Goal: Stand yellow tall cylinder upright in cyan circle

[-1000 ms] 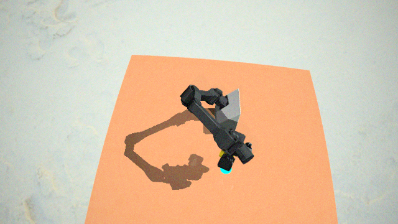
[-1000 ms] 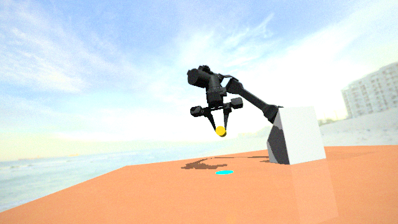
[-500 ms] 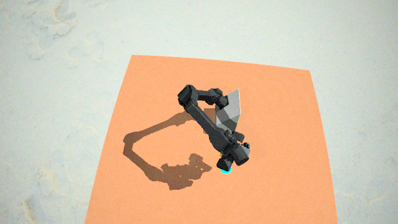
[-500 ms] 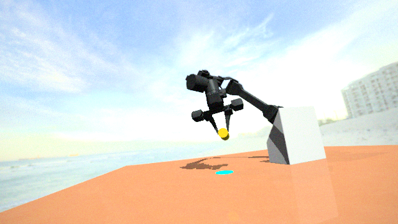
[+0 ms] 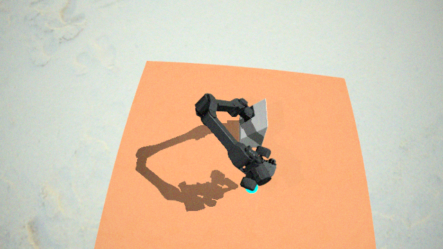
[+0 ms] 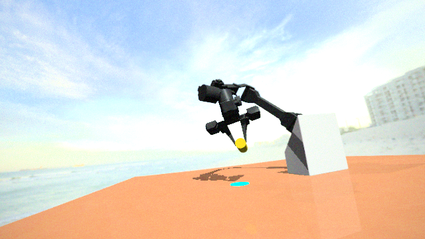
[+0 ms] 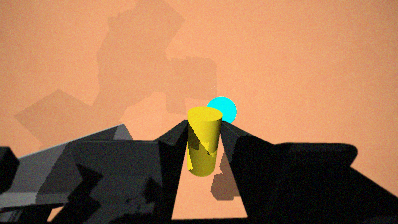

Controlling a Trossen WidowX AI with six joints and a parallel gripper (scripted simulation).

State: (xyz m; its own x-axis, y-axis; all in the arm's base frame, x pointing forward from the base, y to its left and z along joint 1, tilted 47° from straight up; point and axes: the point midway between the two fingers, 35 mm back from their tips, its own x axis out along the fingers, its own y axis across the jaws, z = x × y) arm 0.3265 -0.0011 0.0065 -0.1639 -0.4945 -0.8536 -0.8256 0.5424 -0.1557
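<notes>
My gripper tip is now 10 mm short of the cyan circle, 20 mm to the left of it and 120 mm above it. The rest, counted from my gripper tip: yellow tall cylinder: 10 mm behind, 20 mm to the right, 10 mm below.
</notes>
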